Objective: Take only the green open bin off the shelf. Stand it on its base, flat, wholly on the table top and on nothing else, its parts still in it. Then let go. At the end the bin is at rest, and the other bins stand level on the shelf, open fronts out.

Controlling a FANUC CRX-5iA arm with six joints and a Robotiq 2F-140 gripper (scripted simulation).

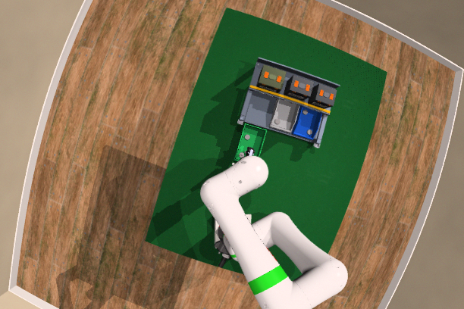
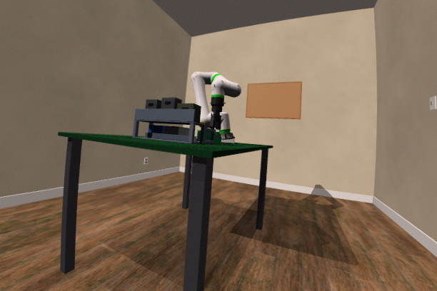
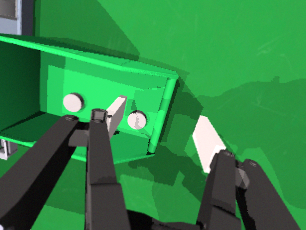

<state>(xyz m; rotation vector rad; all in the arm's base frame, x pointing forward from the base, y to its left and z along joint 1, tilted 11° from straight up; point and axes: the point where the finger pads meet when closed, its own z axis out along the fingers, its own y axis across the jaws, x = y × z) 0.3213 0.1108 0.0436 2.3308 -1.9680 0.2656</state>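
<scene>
Now: hand 8 cm short of the green open bin, 2 cm above it and 1 cm to the right of it. From my hand the other things lie so: grey bin 29 cm ahead, 7 cm to the right, 1 cm below; blue bin 30 cm ahead, 18 cm to the right, 1 cm below.
</scene>
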